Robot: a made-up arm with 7 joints. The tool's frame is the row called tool. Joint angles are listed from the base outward. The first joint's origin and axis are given. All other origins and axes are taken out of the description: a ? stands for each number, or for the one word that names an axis. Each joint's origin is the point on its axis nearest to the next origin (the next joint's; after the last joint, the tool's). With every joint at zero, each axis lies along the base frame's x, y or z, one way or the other. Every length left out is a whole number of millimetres.
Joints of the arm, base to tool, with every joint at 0 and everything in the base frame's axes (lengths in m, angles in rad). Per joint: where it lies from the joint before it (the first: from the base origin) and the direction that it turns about. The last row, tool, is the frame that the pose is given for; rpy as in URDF.
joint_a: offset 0 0 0.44 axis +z
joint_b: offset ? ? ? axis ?
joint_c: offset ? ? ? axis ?
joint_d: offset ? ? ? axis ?
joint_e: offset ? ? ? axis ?
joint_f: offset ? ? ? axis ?
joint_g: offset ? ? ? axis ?
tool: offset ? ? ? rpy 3.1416 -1.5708 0
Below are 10 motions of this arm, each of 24 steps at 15 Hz.
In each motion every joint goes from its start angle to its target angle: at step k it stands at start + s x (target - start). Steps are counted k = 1, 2, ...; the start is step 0. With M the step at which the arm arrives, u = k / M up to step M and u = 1 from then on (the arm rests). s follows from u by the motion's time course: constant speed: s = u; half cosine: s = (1 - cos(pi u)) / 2; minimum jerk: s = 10 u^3 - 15 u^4 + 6 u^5.
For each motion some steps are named. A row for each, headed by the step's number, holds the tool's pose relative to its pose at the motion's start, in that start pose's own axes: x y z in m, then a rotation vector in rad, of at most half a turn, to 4 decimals.
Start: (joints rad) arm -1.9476 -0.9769 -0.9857 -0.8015 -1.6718 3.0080 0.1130
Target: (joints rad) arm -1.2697 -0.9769 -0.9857 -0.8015 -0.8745 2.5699 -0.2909
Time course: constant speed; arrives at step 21
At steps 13, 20, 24:
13: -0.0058 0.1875 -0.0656 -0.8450 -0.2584 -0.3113
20: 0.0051 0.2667 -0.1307 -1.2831 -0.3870 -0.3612
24: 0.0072 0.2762 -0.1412 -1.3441 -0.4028 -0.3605

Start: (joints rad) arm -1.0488 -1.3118 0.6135 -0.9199 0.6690 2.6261 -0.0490
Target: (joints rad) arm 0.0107 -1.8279 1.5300 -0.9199 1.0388 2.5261 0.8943
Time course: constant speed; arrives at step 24
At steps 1, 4, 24:
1: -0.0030 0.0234 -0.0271 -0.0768 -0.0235 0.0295
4: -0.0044 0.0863 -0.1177 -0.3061 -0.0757 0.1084
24: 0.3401 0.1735 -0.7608 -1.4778 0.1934 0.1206

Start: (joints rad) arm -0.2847 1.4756 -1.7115 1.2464 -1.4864 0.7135 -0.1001
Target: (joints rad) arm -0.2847 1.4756 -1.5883 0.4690 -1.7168 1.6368 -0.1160
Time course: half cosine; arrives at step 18
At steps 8, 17, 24:
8: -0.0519 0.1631 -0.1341 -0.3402 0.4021 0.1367
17: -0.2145 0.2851 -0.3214 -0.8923 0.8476 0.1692
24: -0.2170 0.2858 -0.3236 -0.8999 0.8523 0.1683

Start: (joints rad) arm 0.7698 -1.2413 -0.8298 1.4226 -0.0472 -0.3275 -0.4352
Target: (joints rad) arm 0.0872 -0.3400 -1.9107 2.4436 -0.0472 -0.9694 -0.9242
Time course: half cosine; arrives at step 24
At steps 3, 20, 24:
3: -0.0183 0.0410 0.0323 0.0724 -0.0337 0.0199
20: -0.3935 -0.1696 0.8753 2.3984 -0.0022 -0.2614
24: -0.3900 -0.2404 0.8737 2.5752 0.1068 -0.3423

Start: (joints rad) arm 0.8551 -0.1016 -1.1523 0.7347 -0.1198 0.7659 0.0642
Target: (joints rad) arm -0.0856 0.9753 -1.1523 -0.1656 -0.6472 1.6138 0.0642
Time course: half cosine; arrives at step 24
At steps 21, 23, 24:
21: -0.4062 0.0492 -1.1456 -1.9258 1.7159 -0.3640
23: -0.4366 0.0104 -1.1586 -2.0096 1.7516 -0.4169
24: -0.4405 0.0055 -1.1600 -2.0203 1.7559 -0.4238

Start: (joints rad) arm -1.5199 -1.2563 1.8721 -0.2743 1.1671 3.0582 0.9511
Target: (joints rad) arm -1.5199 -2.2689 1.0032 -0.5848 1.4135 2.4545 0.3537
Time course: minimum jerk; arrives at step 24
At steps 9, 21, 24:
9: -0.0081 -0.0359 0.2063 0.2055 -0.1537 -0.1466
21: 0.0189 -0.2874 0.5691 0.6893 -0.4688 -0.9177
24: 0.0203 -0.2939 0.5744 0.6975 -0.4732 -0.9413

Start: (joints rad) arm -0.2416 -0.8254 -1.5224 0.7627 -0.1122 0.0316 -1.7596
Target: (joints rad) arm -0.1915 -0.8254 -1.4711 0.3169 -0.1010 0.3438 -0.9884
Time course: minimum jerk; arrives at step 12
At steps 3, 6, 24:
3: 0.0005 -0.0008 -0.0362 -0.0829 -0.0048 0.0797
6: 0.0019 -0.0236 -0.1726 -0.4012 0.0407 0.3844
24: 0.0014 -0.0949 -0.3309 -0.7845 0.2426 0.7494

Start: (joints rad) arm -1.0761 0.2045 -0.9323 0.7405 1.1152 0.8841 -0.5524
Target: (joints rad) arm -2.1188 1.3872 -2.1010 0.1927 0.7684 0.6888 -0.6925
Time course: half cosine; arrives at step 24
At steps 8, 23, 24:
8: 0.2566 -0.0230 -0.4339 -0.4642 0.3763 -0.3567
23: -0.2539 -0.9017 -1.2111 -2.0604 1.2879 -0.8364
24: -0.2603 -0.9056 -1.2107 -2.0692 1.2930 -0.8342

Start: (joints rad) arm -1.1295 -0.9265 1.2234 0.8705 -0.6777 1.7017 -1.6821
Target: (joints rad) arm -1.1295 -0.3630 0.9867 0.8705 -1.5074 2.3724 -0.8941
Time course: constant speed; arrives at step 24
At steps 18, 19, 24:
18: 0.2317 0.2408 -0.1294 -0.5694 0.4049 -0.4380
19: 0.2451 0.2479 -0.1383 -0.5844 0.4430 -0.4640
24: 0.3098 0.2755 -0.1837 -0.6180 0.6434 -0.5987

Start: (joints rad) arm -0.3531 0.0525 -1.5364 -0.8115 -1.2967 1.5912 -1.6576
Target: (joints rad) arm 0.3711 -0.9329 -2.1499 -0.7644 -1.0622 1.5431 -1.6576
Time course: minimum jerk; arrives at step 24
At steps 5, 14, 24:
5: 0.0002 0.0319 -0.0043 -0.0337 0.0113 0.0664
14: -0.2239 0.2685 -0.0784 -0.3736 -0.0985 0.6297
24: -0.4706 0.2868 -0.1799 -0.5762 -0.3358 0.8744

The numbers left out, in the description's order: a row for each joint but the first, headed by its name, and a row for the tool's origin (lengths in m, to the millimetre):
joint_b: xyz 0 -0.068 0, axis -y
joint_c: xyz 0 0 0.298, axis +z
joint_d: xyz 0.014 0.052 0, axis +y
joint_e: xyz -0.024 0 0.516, axis +z
joint_f: xyz 0 -0.122 0, axis -y
joint_g: xyz 0.016 0 0.117, axis +x
tool: xyz 0 0 0

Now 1 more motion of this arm.
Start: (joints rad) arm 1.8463 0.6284 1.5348 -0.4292 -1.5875 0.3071 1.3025
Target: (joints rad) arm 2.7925 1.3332 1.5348 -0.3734 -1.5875 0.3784 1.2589
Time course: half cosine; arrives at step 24
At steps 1, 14, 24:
1: 0.0024 0.0006 -0.0009 0.0024 -0.0028 0.0032
14: 0.3927 0.2517 -0.0743 0.3456 -0.2729 0.5567
24: 0.5657 0.5569 -0.0627 0.5165 -0.2939 0.9393

